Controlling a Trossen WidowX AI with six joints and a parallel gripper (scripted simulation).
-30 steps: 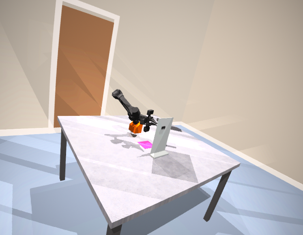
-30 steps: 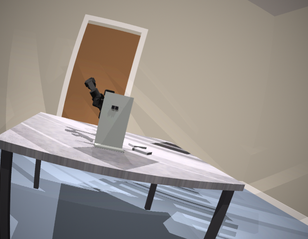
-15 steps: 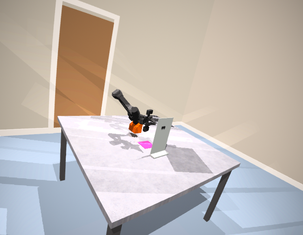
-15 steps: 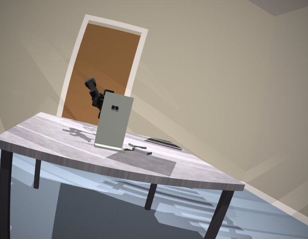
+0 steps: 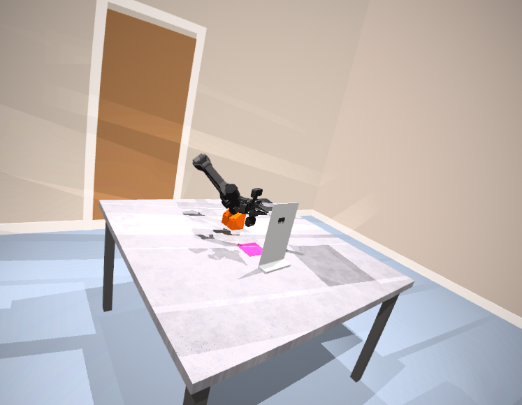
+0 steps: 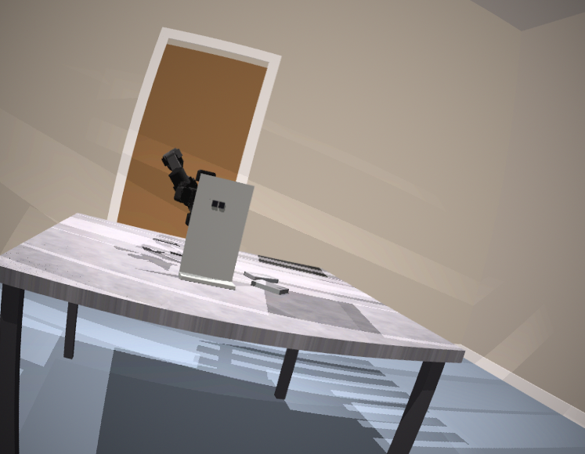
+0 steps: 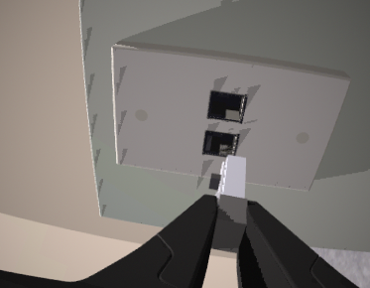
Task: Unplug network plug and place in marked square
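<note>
My gripper tip is 230 mm above the magenta marked square, 80 mm past it and 20 mm to the right of it. The rest, counted from my gripper tip: grey network plug 10 mm ahead; grey panel 90 mm below, 80 mm ahead, 20 mm to the left.
</note>
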